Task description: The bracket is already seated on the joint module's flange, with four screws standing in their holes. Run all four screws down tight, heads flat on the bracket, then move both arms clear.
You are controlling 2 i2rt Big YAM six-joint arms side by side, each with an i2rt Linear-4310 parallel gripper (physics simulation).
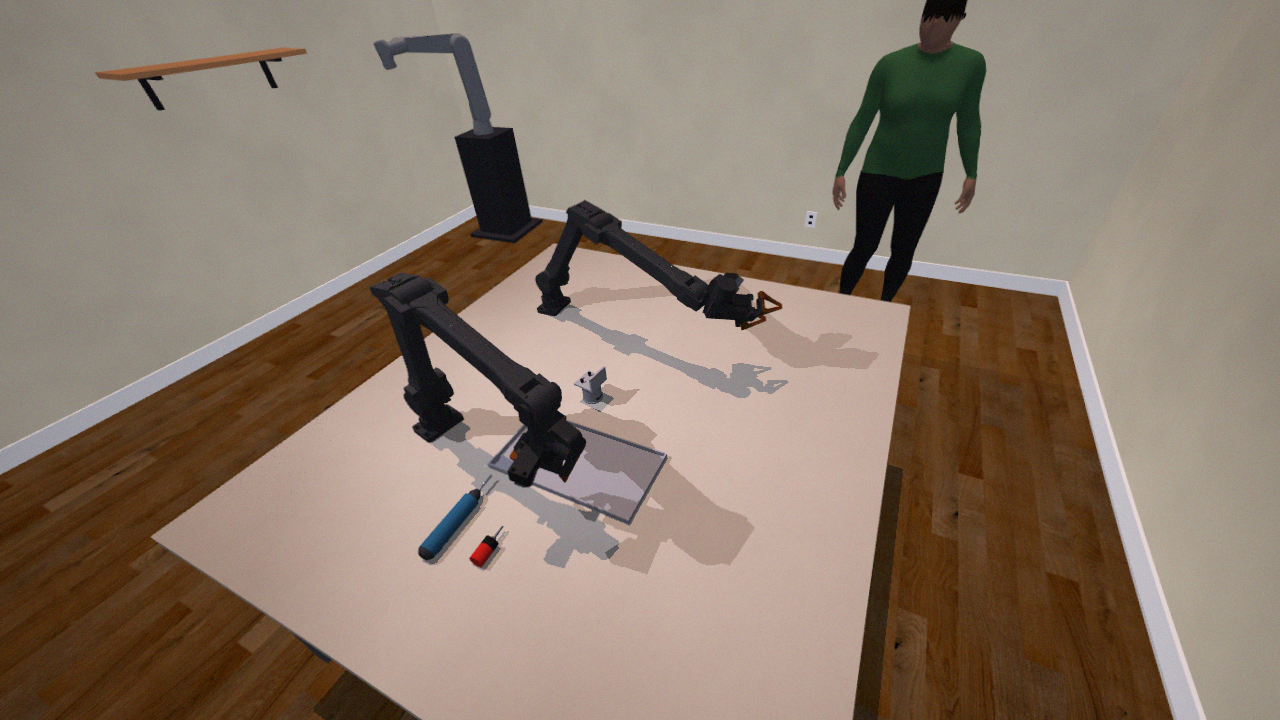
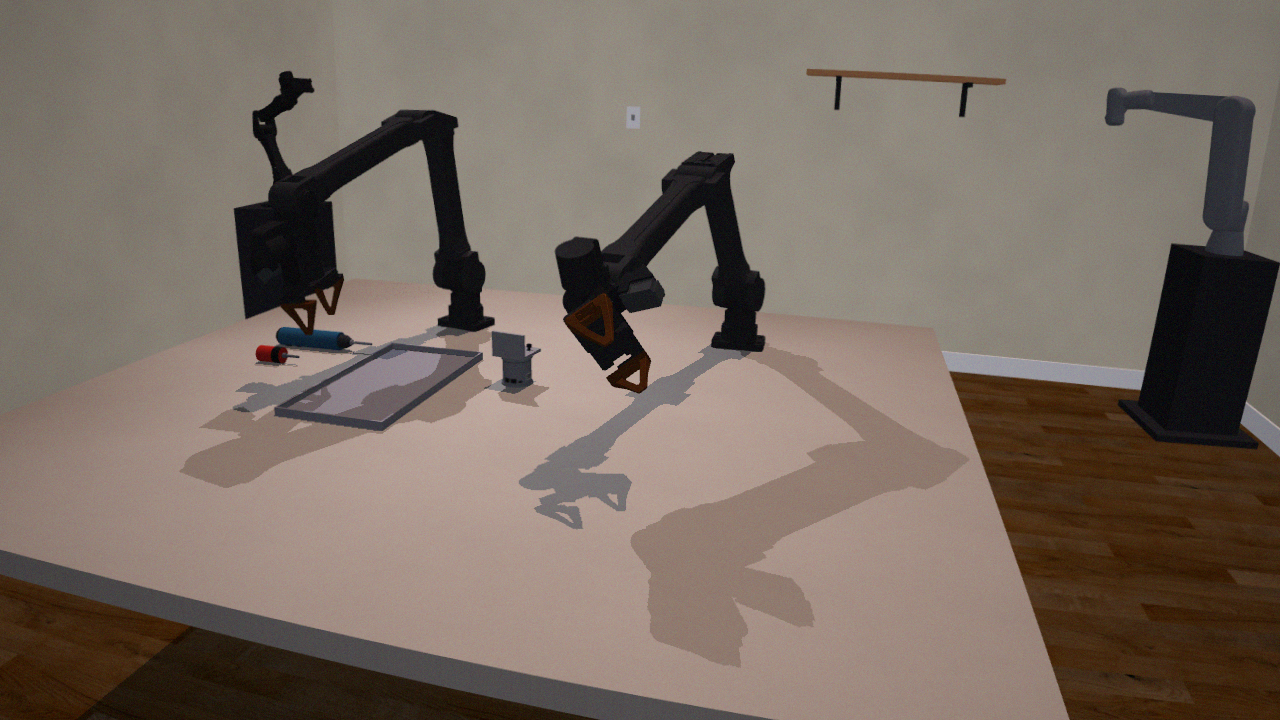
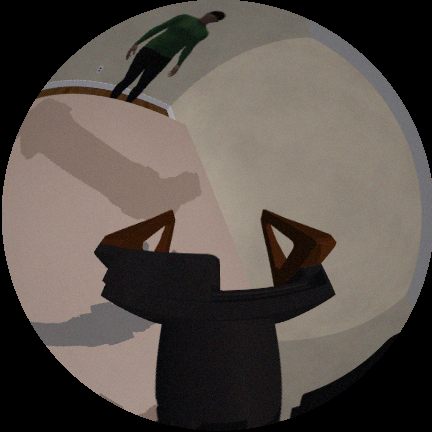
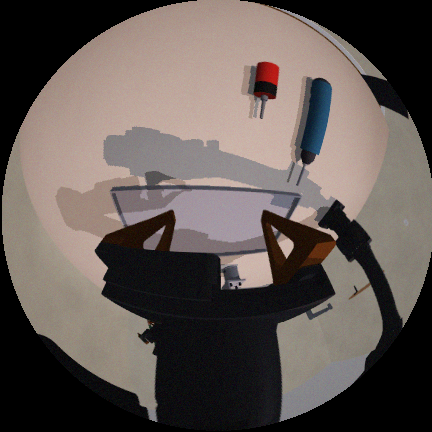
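Seen in the pictures: left gripper, between the fingertips: (image 1: 773, 312) (image 2: 626, 367) (image 3: 217, 214) (image 4: 143, 327); right gripper, between the fingertips: (image 1: 547, 473) (image 2: 320, 324) (image 4: 217, 214); left arm's base, origin of its link: (image 1: 554, 306) (image 2: 738, 344); right arm's base, origin of its link: (image 1: 439, 424) (image 2: 466, 324) (image 4: 330, 213).
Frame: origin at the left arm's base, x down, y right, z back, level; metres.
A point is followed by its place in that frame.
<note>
The light grey bracket (image 1: 597, 376) {x -0.101, y 0.409, z -0.432 m} (image 2: 508, 344) {x -0.088, y 0.403, z -0.433 m} sits on the small grey joint module (image 1: 591, 394) {x -0.036, y 0.425, z -0.412 m} (image 2: 517, 369) {x -0.037, y 0.389, z -0.425 m}, standing upright on the table. Dark screw heads (image 1: 582, 379) (image 2: 529, 346) show on it; their height is too small to judge, and not all four can be made out. A long blue driver (image 1: 450, 525) {x -0.035, y 0.933, z -0.326 m} (image 2: 309, 337) {x -0.029, y 0.918, z -0.331 m} (image 4: 317, 117) {x -0.035, y 0.917, z -0.327 m} and a short red driver (image 1: 484, 549) {x -0.032, y 0.949, z -0.437 m} (image 2: 271, 354) {x -0.022, y 0.935, z -0.447 m} (image 4: 266, 80) {x -0.032, y 0.939, z -0.436 m} lie on the table. My right gripper (image 1: 539, 465) {x -0.116, y 0.771, z -0.500 m} (image 2: 322, 322) {x -0.116, y 0.771, z -0.500 m} (image 4: 217, 214) {x -0.116, y 0.771, z -0.500 m} is open and empty above the tray area. My left gripper (image 1: 768, 315) {x -0.207, y 0.075, z -0.849 m} (image 2: 601, 351) (image 3: 217, 214) {x -0.207, y 0.075, z -0.849 m} is open and empty, away from the module.
A shallow grey-rimmed tray (image 1: 648, 488) {x -0.010, y 0.649, z -0.697 m} (image 2: 331, 420) {x -0.006, y 0.634, z -0.697 m} (image 4: 205, 188) {x -0.013, y 0.749, z -0.505 m} lies between the drivers and the module. A person in green (image 1: 921, 111) (image 3: 172, 37) stands beyond the table. A grey arm on a black pedestal (image 1: 494, 183) (image 2: 1199, 344) stands off the table.
</note>
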